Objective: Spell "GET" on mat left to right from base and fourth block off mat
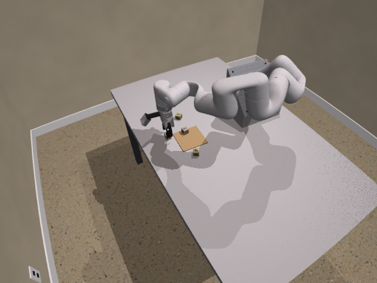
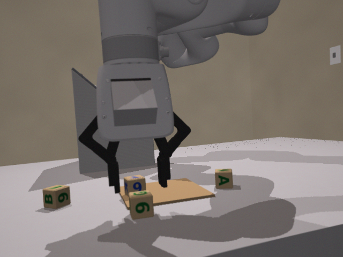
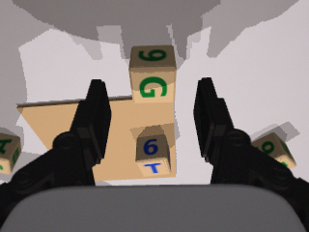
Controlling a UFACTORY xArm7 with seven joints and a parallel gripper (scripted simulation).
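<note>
Now: hand 4 cm above the wooden block. Round my hand: tan mat (10 cm behind, 5 cm to the left, 5 cm below).
</note>
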